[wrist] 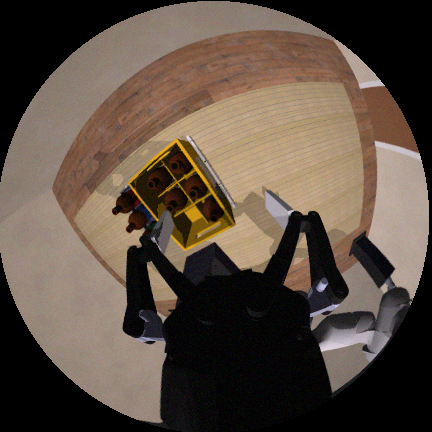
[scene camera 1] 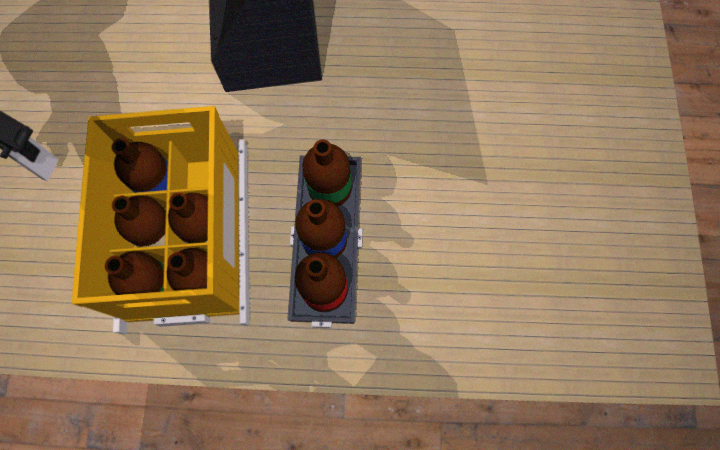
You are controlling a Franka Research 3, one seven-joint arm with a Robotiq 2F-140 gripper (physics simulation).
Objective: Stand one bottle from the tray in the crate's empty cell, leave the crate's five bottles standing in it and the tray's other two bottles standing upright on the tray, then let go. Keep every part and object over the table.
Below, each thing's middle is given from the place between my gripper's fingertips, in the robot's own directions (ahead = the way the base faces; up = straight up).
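There is the red-banded bottle point(scene camera 1: 320, 278), well below my hand, slightly ahead of it and a long way to the left of it.
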